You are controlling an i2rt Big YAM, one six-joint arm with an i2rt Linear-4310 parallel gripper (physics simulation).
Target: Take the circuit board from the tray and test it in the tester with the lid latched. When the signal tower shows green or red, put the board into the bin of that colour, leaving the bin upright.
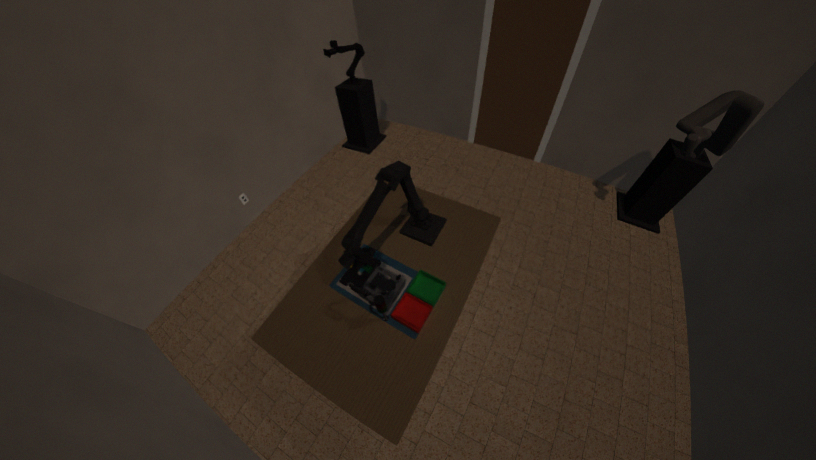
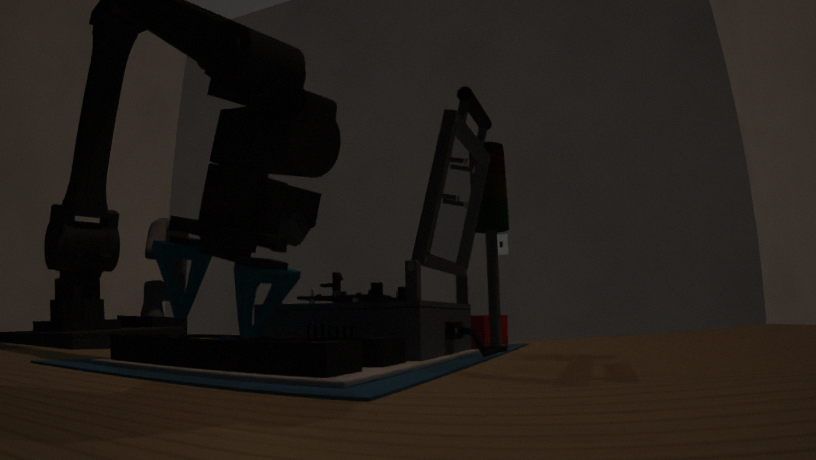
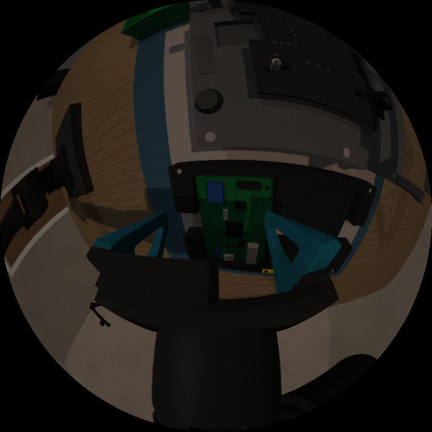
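Where they show: gripper, fingertip midpoint: (image 2: 211, 331); arm's base at its link origin: (image 1: 421, 223) (image 2: 78, 330).
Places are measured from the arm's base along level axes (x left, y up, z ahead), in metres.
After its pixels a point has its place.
The green circuit board (image 3: 239, 215) lies in the black tray (image 3: 320, 175) (image 2: 240, 355) {x -0.230, y -0.005, z 0.492 m}. My gripper (image 3: 216, 216) (image 2: 214, 326) {x -0.138, y 0.009, z 0.392 m} is open, its blue-green fingers low over the tray, one on each side of the board, with nothing held between them. The grey tester (image 2: 365, 325) {x -0.084, y 0.016, z 0.527 m} (image 3: 280, 127) (image 1: 385, 282) {x 0.018, y 0.047, z 0.470 m} stands beside the tray, with its lid (image 2: 429, 194) {x -0.075, y 0.135, z 0.589 m} raised. The signal tower (image 2: 496, 188) {x 0.079, y 0.175, z 0.633 m} behind it shows dark red and green segments, neither clearly lit. The green bin (image 1: 426, 287) {x 0.210, y -0.017, z 0.375 m} (image 3: 157, 21) and the red bin (image 1: 412, 312) (image 2: 498, 330) stand upright beyond the tester.
A round dark knob (image 3: 208, 101) sits on the tester's near left corner. A black cable (image 2: 473, 337) {x -0.002, y 0.001, z 0.611 m} runs from the tester towards the tower's foot. The tray and tester stand on a blue-edged mat (image 2: 365, 392) {x -0.263, y -0.020, z 0.599 m} (image 3: 150, 110). Two other arms stand on black pedestals (image 1: 358, 111) (image 1: 665, 182) far off.
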